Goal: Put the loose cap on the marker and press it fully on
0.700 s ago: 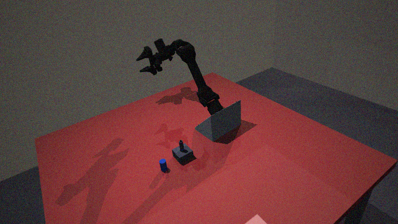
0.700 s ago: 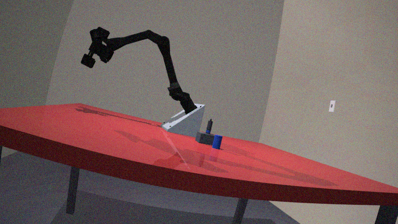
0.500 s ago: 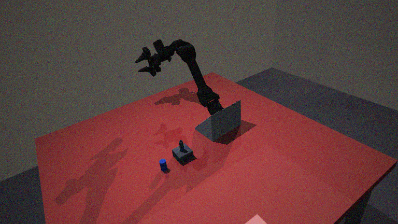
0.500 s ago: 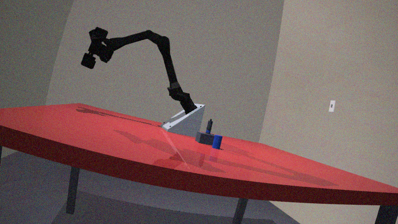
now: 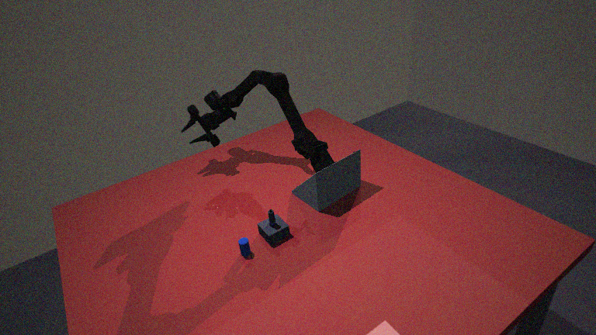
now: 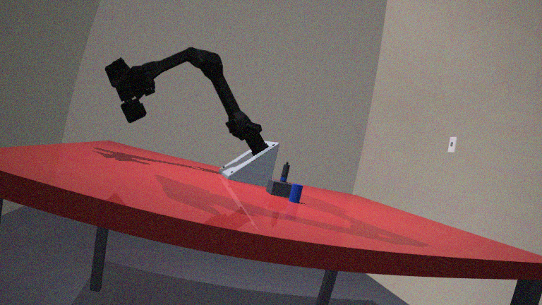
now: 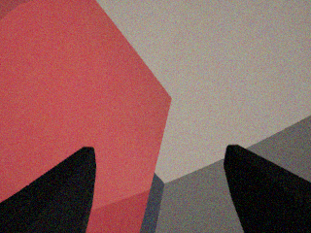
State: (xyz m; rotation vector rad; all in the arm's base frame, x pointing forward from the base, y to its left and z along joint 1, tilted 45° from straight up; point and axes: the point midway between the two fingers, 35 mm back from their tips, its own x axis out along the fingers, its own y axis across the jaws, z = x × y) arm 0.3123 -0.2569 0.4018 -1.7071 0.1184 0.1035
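The blue marker cap is 54 cm to the left of my gripper tip and 15 cm below it. Also, from my gripper tip: holder block 11 cm behind, 52 cm to the left, 16 cm below.
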